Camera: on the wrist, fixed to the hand. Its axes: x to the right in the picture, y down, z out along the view.
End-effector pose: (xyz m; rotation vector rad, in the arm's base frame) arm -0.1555 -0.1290 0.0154 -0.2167 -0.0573 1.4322
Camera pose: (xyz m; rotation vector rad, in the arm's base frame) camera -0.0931 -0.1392 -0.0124 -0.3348 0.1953 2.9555
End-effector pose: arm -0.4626 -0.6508 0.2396 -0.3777 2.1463 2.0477
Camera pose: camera -0.4451 -0.6917 0.1868 -0.9675 -1.4841 -1.3502
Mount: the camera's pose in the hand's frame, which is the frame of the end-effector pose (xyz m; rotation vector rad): 0.0012 -0.0570 -0.0389 -0.0159 0.0584 1.5418
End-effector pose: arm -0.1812 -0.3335 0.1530 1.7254 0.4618 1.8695
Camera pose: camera -0.2104 -0.2833 0.1157 -1.4940 0.8592 -1.8905
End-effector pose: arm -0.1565 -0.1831 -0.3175 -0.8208 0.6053 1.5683
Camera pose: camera -0.0939 -0.2032 -0.3385 0.2849 -1.3474 -2.7030
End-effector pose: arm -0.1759 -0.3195 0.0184 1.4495 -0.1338 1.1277
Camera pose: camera -0.1586 -0.2723 -0.0289 1.1577 -1.3759 2.3268
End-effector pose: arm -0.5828 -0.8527 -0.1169 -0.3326 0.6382 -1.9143
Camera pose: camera -0.6460 -0.8249 -0.1163 0.2123 0.6307 -0.4340
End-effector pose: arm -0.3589 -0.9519 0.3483 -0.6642 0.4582 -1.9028
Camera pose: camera -0.4240 -0.9293 0.3517 -0.0990 0.7175 -0.4458
